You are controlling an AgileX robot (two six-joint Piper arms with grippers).
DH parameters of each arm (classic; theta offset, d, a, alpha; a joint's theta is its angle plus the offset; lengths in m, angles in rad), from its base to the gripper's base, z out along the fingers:
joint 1: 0 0.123 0 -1.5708
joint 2: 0.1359 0 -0.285 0
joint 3: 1.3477 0 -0.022 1.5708
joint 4: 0 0.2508 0 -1.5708
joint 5: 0 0 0.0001 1.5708
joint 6: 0 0.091 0 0
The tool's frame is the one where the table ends.
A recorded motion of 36 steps. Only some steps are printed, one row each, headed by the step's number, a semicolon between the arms.
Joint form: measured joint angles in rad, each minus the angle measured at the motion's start. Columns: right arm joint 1, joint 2, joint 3, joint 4, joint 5, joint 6; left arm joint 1, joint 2, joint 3, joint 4, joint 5, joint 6.
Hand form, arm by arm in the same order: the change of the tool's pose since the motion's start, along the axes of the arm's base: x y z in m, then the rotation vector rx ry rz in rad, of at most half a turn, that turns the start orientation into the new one. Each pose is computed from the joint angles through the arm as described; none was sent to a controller.
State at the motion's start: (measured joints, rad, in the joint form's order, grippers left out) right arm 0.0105 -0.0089 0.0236 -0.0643 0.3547 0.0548; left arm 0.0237 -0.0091 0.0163 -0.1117 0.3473 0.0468
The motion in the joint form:
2: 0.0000 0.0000 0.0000 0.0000 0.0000 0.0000; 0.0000 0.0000 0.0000 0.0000 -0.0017 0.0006
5: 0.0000 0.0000 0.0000 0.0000 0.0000 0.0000; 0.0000 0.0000 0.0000 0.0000 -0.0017 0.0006
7: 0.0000 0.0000 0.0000 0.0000 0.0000 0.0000; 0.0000 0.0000 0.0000 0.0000 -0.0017 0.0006
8: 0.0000 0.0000 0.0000 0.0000 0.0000 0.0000; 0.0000 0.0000 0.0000 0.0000 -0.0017 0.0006
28: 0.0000 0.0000 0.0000 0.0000 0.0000 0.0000; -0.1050 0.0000 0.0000 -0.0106 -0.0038 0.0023
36: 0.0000 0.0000 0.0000 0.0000 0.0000 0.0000; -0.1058 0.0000 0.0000 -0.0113 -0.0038 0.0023
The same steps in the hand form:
2: 0.0000 0.0000 0.0000 0.0000 0.0000 0.0000; 0.0000 0.0000 0.0001 0.0006 -0.0017 0.0000
5: 0.0000 0.0000 0.0000 0.0000 0.0000 0.0000; 0.0000 0.0000 0.0001 0.0006 -0.0017 0.0000
7: 0.0000 0.0000 0.0000 0.0000 0.0000 0.0000; 0.0000 0.0000 0.0001 0.0006 -0.0017 0.0000
8: 0.0000 0.0000 0.0000 0.0000 0.0000 0.0000; 0.0000 0.0000 0.0001 0.0006 -0.0017 0.0000
28: 0.0000 0.0000 0.0000 0.0000 0.0000 0.0000; -0.0005 -0.0059 0.0004 -0.0085 -0.0036 -0.1060
36: 0.0000 0.0000 0.0000 0.0000 0.0000 0.0000; -0.0005 -0.0059 0.0004 -0.0092 -0.0036 -0.1069

